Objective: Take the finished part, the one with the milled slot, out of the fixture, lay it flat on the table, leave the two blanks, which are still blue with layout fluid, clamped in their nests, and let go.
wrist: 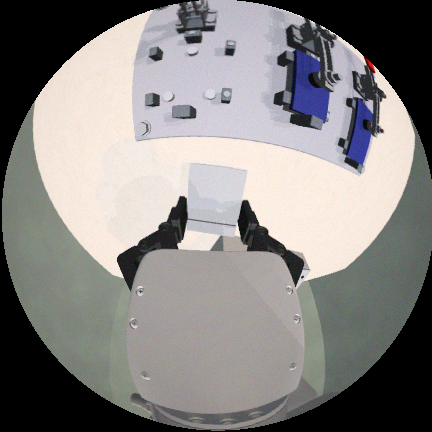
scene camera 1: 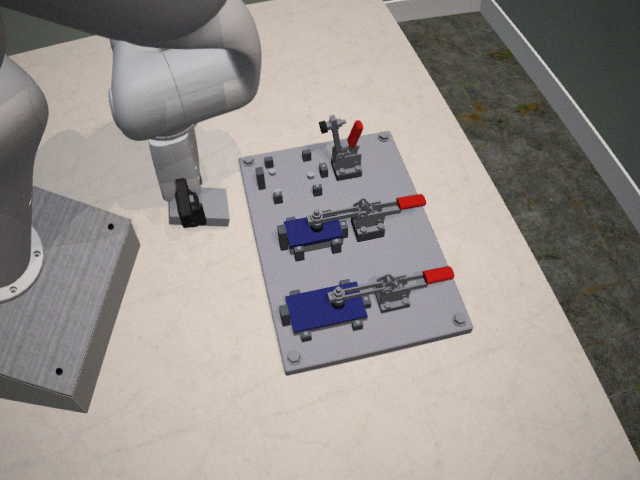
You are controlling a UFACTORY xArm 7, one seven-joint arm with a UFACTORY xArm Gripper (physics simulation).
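Places are measured from the arm's base along level axes (x ahead, y left, z up), in millimetres.
Where they show: gripper, fingertip midpoint: [wrist: 212,207] [scene camera 1: 192,204].
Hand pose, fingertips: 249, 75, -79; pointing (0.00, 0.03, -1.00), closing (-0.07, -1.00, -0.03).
Each offset is from my fingertips to the centre of the thing, as dx, dy, dz. "*": to the spot under its first point. Level surfaces: height alone.
The finished part @[+6, -1, -4] [scene camera 1: 216,202] [wrist: 216,192], a bare grey block, lies level beside the fixture plate @[+188, -88, -31] [scene camera 1: 310,271] [wrist: 255,117], at or just above the table; contact cannot be told. A thin dark line crosses it near the fingers in the wrist view; the slot is not clear. My gripper [scene camera 1: 192,212] [wrist: 212,207] is shut on this part, with one black finger on each side. The middle blue blank @[+145, -87, -7] [scene camera 1: 299,233] [wrist: 306,97] and the end blue blank @[+131, -196, -12] [scene camera 1: 312,314] [wrist: 358,137] sit in their nests under lowered clamps.
The empty nest has small blocks and pale round buttons. Its toggle clamp @[* +221, +10, +0] [scene camera 1: 347,164] [wrist: 197,20] stands raised, red handle @[* +232, +13, +55] [scene camera 1: 355,133] up. The arm's grey base block [scene camera 1: 77,289] is left of the plate. The table @[dz -38] [scene camera 1: 206,413] extends around the plate.
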